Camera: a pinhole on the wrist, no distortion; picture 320 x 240 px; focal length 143.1 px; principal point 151.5 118.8 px. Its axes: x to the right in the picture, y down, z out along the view. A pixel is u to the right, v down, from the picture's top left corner.
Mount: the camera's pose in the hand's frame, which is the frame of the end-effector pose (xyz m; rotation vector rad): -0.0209 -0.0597 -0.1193 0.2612 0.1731 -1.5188
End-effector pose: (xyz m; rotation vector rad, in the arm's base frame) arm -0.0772 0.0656 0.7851 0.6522 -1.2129 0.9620
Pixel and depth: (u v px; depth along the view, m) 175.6 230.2 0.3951
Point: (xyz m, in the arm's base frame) 0.0116 -0.1893 1.1274
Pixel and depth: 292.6 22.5 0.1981
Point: 0.1789 -0.1259 0.6607
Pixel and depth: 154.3 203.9 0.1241
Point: 0.0064 0.0305 0.8378
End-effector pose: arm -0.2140 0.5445 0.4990 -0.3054 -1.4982 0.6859
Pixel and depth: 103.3 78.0 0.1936
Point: -0.2748 0.4337 0.4644
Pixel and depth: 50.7 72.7 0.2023
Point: -0.3181 0.4747 0.4135
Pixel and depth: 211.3 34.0 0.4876
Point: -0.3689 -0.0176 0.4936
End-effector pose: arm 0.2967 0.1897 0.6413 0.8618 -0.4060 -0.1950
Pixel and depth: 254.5 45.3 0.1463
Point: 0.2121 0.1001 0.4514
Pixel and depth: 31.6 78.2 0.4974
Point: -0.0855 0.0622 1.0084
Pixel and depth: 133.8 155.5 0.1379
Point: 0.2940 0.1224 0.5930
